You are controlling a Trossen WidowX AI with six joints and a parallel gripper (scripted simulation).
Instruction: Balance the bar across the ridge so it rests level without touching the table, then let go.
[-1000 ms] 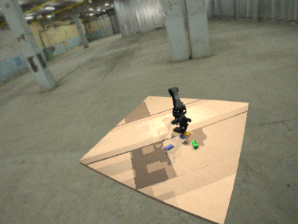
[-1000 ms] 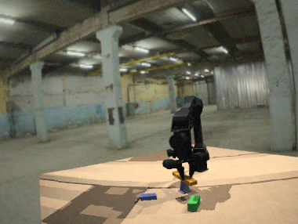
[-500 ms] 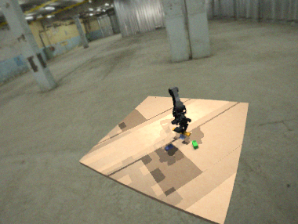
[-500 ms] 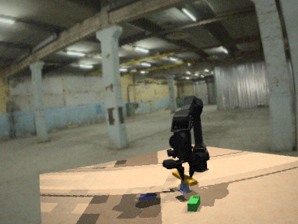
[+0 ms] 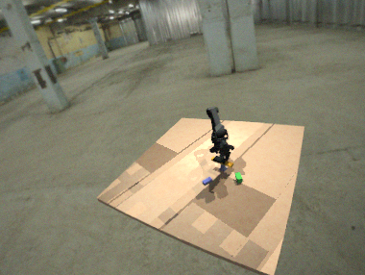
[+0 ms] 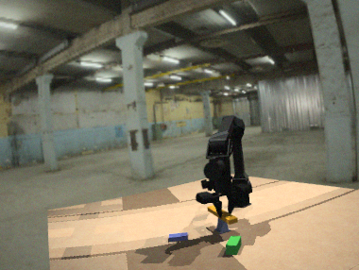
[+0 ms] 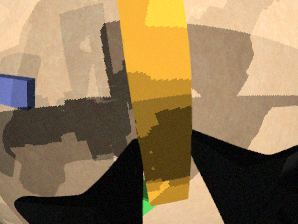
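Now: gripper tip 10 mm past the orange bar and 30 mm to the left of it. From my gripper tip the other things lie so: blue block 150 mm ahead, 80 mm to the right, 60 mm below; then green block 60 mm ahead, 120 mm to the left, 50 mm below.
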